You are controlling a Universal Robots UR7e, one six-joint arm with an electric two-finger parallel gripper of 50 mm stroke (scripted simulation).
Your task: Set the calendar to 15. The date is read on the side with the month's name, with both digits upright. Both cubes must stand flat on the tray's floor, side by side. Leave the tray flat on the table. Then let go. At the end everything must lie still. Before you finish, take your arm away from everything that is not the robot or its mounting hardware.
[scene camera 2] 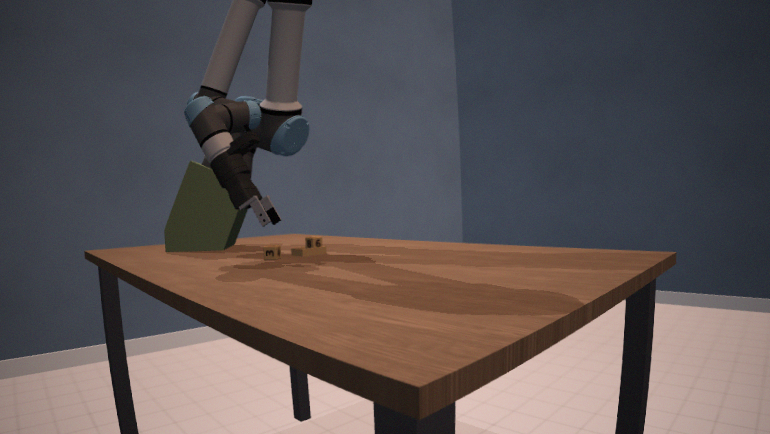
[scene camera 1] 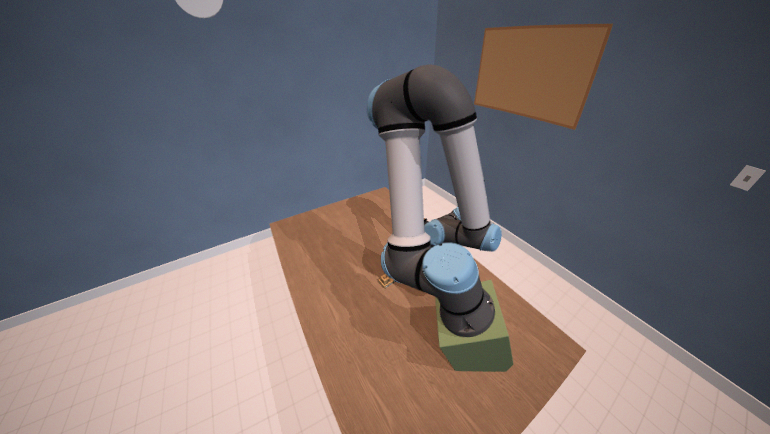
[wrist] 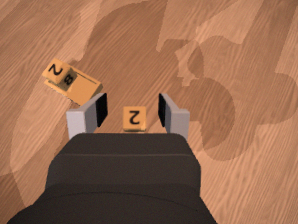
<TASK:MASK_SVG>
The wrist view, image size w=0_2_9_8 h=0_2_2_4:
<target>my gripper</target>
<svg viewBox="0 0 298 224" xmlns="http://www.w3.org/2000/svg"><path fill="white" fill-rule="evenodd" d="M7 222L7 224L218 224L200 197L201 165L187 143L190 112L187 109L179 109L167 93L159 93L158 115L162 127L165 127L167 133L94 133L108 115L107 93L98 93L78 109L69 109L66 112L69 141L49 165L44 192L32 205L19 211Z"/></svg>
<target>wooden tray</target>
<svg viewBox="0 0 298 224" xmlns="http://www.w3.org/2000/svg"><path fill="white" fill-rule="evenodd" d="M46 79L44 83L79 106L85 104L103 89L101 82L72 66L78 77L66 92Z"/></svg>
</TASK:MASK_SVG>
